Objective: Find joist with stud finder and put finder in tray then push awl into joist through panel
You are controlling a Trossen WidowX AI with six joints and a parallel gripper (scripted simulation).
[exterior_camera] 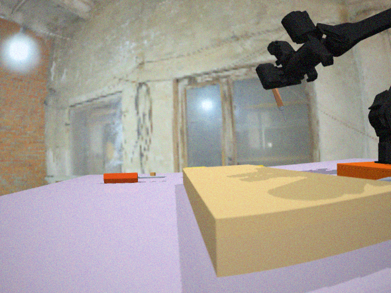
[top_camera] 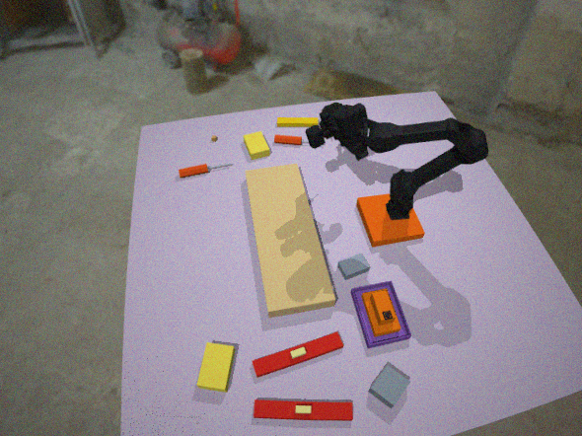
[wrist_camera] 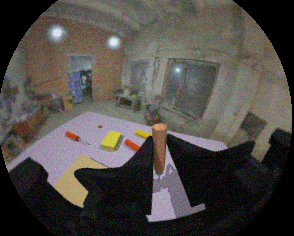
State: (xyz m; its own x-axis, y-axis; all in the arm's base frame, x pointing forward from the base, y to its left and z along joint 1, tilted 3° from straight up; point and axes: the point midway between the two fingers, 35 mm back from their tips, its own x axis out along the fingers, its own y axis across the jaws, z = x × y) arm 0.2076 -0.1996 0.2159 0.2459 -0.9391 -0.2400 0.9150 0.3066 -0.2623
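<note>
The awl is 20 mm behind my gripper tip, 10 mm to the left of it and 50 mm below it. From my gripper tip the other things lie so: yellow bar: 40 mm ahead, 280 mm to the right, 240 mm below; orange stud finder: 70 mm behind, 560 mm to the left, 200 mm below; tiny tan cube: 380 mm ahead, 230 mm to the right, 250 mm below.
</note>
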